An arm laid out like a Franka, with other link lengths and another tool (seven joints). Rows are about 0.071 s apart.
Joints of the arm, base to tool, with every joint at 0 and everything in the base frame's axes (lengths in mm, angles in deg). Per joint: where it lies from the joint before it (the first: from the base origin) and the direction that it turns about. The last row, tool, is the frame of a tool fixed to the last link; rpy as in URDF.
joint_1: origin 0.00 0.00 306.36 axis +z
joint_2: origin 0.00 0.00 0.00 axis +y
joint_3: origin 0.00 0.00 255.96 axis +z
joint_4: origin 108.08 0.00 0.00 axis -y
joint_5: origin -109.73 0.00 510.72 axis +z
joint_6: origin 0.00 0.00 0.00 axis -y
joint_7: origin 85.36 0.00 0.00 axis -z
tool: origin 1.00 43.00 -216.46 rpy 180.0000 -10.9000 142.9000
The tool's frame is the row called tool.
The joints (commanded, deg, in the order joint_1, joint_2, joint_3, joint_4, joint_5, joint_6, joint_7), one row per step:
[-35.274, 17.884, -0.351, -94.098, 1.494, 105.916, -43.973]
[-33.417, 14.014, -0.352, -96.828, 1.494, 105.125, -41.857]
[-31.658, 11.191, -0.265, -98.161, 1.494, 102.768, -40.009]
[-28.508, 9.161, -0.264, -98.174, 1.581, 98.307, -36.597]
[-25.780, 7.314, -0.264, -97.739, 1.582, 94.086, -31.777]
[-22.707, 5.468, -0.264, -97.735, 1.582, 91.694, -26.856]
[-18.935, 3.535, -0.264, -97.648, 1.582, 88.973, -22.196]
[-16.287, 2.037, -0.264, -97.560, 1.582, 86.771, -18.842]
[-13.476, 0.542, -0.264, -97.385, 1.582, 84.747, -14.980]
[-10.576, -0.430, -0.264, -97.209, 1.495, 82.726, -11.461]
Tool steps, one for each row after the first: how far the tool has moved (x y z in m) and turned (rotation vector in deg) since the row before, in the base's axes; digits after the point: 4 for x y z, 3 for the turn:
[0.0044, 0.0268, 0.0222, -0.324, -0.140, -0.235]
[0.0023, 0.0271, 0.0208, 0.374, 0.843, 0.060]
[0.0068, 0.0430, 0.0222, 0.990, 2.351, -0.147]
[0.0047, 0.0369, 0.0241, 0.245, 2.199, -1.909]
[0.0081, 0.0384, 0.0205, -0.570, 1.000, -1.689]
[0.0063, 0.0466, 0.0218, -0.573, 1.106, -0.715]
[0.0009, 0.0330, 0.0169, -0.458, 0.890, -0.566]
[0.0004, 0.0342, 0.0174, -0.704, 0.666, -0.896]
[-0.0014, 0.0344, 0.0113, -0.677, 1.136, -0.454]

